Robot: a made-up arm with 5 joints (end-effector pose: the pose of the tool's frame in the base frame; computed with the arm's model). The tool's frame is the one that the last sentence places. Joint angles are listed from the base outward.
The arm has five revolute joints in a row. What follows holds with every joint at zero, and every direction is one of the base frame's.
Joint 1 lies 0.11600 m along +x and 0.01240 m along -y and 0.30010 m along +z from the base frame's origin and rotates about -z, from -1.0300 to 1.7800 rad.
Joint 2 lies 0.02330 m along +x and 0.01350 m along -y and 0.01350 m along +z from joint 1 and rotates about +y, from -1.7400 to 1.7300 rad.
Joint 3 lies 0.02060 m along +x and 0.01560 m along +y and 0.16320 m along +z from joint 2 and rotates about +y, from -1.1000 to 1.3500 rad.
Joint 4 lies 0.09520 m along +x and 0.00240 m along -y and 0.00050 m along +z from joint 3 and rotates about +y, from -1.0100 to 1.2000 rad.
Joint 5 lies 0.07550 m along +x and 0.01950 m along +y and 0.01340 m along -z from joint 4 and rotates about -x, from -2.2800 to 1.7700 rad.
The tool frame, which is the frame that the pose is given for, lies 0.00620 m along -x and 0.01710 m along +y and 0.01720 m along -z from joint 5; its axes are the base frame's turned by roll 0.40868, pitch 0.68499 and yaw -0.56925 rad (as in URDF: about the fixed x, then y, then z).
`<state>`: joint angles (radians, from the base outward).
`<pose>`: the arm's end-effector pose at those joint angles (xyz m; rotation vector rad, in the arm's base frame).
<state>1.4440 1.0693 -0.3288 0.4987 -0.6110</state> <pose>0.1907 -0.2577 0.2389 -2.1417 -1.0622 1.9685</pose>
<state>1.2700 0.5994 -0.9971 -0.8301 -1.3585</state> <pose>0.2260 -0.2333 0.5392 1.2451 -0.7951 -0.1933</pose>
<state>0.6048 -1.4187 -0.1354 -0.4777 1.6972</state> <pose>0.0013 0.0668 0.5285 -0.3157 -2.0041 -1.9816</pose>
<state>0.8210 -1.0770 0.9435 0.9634 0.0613</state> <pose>0.1466 0.0064 0.3498 0.7782 1.2130 -1.5856</pose>
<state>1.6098 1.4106 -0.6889 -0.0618 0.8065</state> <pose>0.1232 -0.3041 0.1845 0.3747 1.1338 -2.1985</pose>
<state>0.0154 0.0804 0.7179 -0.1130 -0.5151</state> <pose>0.2814 0.0276 0.3475 0.8794 1.3207 -0.9271</pose>
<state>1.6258 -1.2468 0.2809 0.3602 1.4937</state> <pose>0.1191 -0.0165 0.4770 -1.0436 -0.0277 -2.6152</pose>
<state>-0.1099 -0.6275 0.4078 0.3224 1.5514</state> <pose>0.2179 0.0012 0.4413 -0.9109 -0.0468 -0.7381</pose>
